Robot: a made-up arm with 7 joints.
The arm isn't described. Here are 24 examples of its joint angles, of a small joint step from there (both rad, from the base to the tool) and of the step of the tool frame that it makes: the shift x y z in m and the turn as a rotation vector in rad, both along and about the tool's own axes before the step.
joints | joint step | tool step
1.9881 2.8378 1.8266 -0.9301 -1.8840 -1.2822 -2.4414 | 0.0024 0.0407 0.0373 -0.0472 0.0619 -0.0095 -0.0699 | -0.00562 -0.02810 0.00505 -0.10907 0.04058 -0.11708
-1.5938 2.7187 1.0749 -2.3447 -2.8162 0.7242 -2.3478 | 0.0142 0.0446 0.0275 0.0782 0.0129 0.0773 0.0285 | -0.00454 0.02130 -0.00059 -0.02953 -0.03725 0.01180
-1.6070 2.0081 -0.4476 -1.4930 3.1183 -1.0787 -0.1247 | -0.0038 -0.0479 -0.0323 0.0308 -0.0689 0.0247 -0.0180 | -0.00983 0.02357 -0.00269 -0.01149 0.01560 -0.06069
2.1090 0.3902 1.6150 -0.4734 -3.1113 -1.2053 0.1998 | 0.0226 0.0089 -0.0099 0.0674 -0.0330 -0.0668 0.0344 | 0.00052 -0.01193 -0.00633 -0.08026 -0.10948 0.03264
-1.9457 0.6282 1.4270 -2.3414 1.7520 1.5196 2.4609 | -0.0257 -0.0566 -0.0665 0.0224 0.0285 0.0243 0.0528 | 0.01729 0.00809 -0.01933 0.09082 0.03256 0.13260
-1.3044 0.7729 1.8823 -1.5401 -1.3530 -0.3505 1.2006 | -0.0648 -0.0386 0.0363 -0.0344 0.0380 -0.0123 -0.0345 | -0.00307 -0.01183 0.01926 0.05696 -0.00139 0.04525
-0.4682 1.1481 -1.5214 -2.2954 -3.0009 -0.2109 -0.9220 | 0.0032 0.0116 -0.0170 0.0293 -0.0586 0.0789 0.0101 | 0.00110 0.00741 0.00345 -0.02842 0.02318 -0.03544
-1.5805 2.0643 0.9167 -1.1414 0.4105 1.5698 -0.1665 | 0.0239 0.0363 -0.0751 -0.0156 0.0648 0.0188 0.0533 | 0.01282 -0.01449 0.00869 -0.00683 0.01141 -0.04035
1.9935 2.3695 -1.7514 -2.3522 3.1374 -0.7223 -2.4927 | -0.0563 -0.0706 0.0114 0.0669 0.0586 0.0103 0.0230 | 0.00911 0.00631 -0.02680 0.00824 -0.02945 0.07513
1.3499 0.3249 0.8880 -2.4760 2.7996 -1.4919 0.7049 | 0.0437 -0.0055 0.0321 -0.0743 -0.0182 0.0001 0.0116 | -0.00659 -0.01766 0.01237 -0.02080 0.07373 0.01622
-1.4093 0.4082 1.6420 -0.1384 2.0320 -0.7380 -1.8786 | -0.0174 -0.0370 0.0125 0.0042 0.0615 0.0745 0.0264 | -0.02356 -0.00382 -0.00066 -0.08660 0.05994 0.05694
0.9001 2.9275 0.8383 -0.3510 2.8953 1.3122 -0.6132 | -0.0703 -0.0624 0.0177 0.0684 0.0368 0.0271 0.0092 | -0.00546 0.00916 0.06107 0.00394 -0.15230 0.04583
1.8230 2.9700 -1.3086 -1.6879 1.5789 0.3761 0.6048 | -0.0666 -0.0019 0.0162 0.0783 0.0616 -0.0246 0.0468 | -0.00081 0.02131 0.00331 -0.01292 -0.09170 0.18498
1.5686 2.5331 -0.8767 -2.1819 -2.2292 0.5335 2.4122 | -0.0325 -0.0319 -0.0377 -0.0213 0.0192 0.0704 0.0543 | 0.00085 -0.01371 -0.00109 0.07321 -0.06944 0.11049
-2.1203 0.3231 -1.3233 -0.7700 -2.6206 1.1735 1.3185 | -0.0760 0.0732 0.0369 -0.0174 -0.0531 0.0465 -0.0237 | -0.06016 0.00319 -0.00298 0.07183 -0.03184 -0.14743
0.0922 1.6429 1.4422 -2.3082 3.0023 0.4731 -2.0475 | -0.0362 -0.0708 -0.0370 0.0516 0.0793 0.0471 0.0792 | -0.00368 -0.00894 0.02446 0.08632 -0.01079 0.16442
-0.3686 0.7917 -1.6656 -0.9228 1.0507 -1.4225 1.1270 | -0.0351 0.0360 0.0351 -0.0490 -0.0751 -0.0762 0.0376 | 0.02249 -0.00426 -0.01457 -0.14643 0.00609 0.00853
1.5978 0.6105 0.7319 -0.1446 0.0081 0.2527 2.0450 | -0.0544 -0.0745 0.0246 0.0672 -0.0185 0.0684 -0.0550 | -0.03608 0.03978 -0.00005 0.17161 0.01836 -0.05237
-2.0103 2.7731 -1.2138 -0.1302 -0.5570 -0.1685 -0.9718 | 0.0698 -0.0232 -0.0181 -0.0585 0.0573 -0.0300 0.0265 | -0.01774 0.03479 -0.00420 0.12264 0.00173 -0.00017
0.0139 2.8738 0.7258 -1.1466 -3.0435 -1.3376 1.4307 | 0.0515 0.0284 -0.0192 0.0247 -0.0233 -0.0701 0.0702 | 0.01206 0.02113 0.00950 -0.05086 0.02239 0.01503
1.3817 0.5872 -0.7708 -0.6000 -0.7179 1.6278 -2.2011 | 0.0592 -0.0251 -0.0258 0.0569 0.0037 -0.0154 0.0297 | 0.03944 0.01844 0.00658 -0.00059 0.00288 -0.07590
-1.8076 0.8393 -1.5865 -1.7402 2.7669 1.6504 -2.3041 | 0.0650 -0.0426 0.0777 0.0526 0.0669 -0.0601 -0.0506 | -0.01840 0.00465 -0.00025 0.14469 -0.02247 -0.10552
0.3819 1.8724 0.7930 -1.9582 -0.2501 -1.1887 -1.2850 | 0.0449 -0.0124 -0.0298 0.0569 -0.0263 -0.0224 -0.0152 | 0.02174 -0.00255 0.00808 -0.03061 -0.01595 0.06415
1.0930 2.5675 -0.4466 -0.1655 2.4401 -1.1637 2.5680 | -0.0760 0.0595 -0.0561 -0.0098 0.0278 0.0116 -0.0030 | -0.01095 -0.01973 -0.03523 -0.05392 0.02985 -0.00536
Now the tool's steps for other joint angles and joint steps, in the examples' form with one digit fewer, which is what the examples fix.
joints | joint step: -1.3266 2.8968 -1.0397 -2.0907 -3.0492 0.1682 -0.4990 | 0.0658 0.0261 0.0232 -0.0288 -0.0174 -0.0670 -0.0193
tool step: 0.0010 -0.0161 -0.0043 0.0635 -0.0055 -0.0757
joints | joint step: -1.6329 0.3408 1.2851 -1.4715 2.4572 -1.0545 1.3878 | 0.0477 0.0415 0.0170 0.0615 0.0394 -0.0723 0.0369
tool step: -0.0189 -0.0061 -0.0222 -0.1146 -0.0066 0.0274
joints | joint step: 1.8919 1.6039 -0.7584 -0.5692 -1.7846 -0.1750 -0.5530 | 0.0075 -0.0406 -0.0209 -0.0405 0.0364 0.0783 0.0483
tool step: -0.0011 0.0295 -0.0077 0.0410 0.0828 0.0683
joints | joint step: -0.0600 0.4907 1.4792 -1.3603 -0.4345 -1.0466 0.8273 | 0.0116 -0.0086 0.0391 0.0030 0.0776 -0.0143 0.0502
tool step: 0.0070 0.0077 0.0094 0.0622 -0.0526 0.0601
